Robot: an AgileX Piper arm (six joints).
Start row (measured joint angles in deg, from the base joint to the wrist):
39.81, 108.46, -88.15, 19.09, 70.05, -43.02
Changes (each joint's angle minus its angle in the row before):
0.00, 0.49, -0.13, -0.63, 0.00, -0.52
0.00, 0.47, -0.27, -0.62, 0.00, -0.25
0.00, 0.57, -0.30, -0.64, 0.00, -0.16
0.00, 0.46, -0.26, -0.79, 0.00, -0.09
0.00, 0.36, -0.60, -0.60, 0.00, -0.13
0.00, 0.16, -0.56, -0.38, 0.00, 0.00
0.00, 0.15, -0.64, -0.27, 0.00, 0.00
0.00, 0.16, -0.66, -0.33, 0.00, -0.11
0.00, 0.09, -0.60, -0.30, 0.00, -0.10
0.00, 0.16, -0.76, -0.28, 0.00, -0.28
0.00, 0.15, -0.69, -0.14, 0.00, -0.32
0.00, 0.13, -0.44, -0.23, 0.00, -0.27
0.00, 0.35, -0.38, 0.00, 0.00, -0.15
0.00, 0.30, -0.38, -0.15, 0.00, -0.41
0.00, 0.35, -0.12, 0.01, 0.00, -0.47
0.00, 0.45, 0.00, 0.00, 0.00, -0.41
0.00, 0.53, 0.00, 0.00, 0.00, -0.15
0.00, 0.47, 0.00, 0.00, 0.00, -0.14
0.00, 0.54, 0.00, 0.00, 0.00, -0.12
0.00, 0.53, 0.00, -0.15, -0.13, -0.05
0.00, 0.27, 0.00, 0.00, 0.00, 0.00
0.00, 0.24, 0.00, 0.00, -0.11, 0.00
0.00, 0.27, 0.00, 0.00, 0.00, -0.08
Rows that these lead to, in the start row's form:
39.81, 108.95, -88.28, 18.46, 70.05, -43.54
39.81, 109.42, -88.55, 17.84, 70.05, -43.79
39.81, 109.99, -88.85, 17.20, 70.05, -43.95
39.81, 110.45, -89.11, 16.41, 70.05, -44.04
39.81, 110.81, -89.71, 15.81, 70.05, -44.17
39.81, 110.97, -90.27, 15.43, 70.05, -44.17
39.81, 111.12, -90.91, 15.16, 70.05, -44.17
39.81, 111.28, -91.57, 14.83, 70.05, -44.28
39.81, 111.37, -92.17, 14.53, 70.05, -44.38
39.81, 111.53, -92.93, 14.25, 70.05, -44.66
39.81, 111.68, -93.62, 14.11, 70.05, -44.98
39.81, 111.81, -94.06, 13.88, 70.05, -45.25
39.81, 112.16, -94.44, 13.88, 70.05, -45.40
39.81, 112.46, -94.82, 13.73, 70.05, -45.81
39.81, 112.81, -94.94, 13.74, 70.05, -46.28
39.81, 113.26, -94.94, 13.74, 70.05, -46.69
39.81, 113.79, -94.94, 13.74, 70.05, -46.84
39.81, 114.26, -94.94, 13.74, 70.05, -46.98
39.81, 114.80, -94.94, 13.74, 70.05, -47.10
39.81, 115.33, -94.94, 13.59, 69.92, -47.15
39.81, 115.60, -94.94, 13.59, 69.92, -47.15
39.81, 115.84, -94.94, 13.59, 69.81, -47.15
39.81, 116.11, -94.94, 13.59, 69.81, -47.23

